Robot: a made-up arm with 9 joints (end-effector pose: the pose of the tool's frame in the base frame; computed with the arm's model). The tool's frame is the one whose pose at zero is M.
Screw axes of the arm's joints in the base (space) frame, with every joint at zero. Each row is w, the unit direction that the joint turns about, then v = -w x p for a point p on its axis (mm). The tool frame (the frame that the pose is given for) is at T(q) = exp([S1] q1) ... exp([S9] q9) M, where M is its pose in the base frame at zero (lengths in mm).
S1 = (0, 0, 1, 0, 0, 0)
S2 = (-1, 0, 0, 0, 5, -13)
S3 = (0, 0, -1, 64, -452, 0)
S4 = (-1, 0, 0, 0, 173, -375)
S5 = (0, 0, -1, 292, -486, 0)
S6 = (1, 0, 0, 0, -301, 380)
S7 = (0, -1, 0, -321, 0, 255)
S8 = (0, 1, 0, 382, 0, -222)
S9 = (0, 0, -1, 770, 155, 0)
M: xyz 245 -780 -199 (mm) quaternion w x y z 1 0 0 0
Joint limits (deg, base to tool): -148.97..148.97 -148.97..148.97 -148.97..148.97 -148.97..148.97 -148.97..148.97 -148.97..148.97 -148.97..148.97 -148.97..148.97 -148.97..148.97
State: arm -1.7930 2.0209 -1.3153 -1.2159 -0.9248 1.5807 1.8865 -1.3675 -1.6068
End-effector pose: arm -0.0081 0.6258 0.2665 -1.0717 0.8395 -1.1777
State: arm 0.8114 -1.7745 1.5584 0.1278 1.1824 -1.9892 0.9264 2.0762 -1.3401
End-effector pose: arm -0.7715 -1.0945 -0.0669 0.0010 -2.3640 0.5188
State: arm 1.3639 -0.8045 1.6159 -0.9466 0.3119 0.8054 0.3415 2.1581 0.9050
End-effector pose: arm -0.2647 -0.0877 -0.7496 1.3379 2.2352 0.2664
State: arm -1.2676 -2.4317 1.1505 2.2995 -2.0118 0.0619 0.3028 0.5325 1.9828
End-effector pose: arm 0.5384 1.5202 0.1559 0.3347 0.5540 -0.2829
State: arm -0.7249 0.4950 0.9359 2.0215 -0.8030 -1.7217 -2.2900 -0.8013 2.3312
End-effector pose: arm -0.5705 -0.3099 -0.1867 1.8884 1.0467 -1.4857
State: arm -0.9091 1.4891 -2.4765 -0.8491 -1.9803 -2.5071 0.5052 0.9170 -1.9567
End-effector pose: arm 0.1681 0.3232 0.3946 -0.3045 -0.5987 2.6912
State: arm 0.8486 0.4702 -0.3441 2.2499 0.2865 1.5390 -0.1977 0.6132 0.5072
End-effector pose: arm 0.6508 0.0436 0.3858 -1.2201 -0.4548 0.3319
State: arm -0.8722 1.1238 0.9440 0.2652 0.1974 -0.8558 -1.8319 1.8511 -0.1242
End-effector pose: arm -0.6112 0.8282 -0.0231 -2.1429 0.1045 1.4077
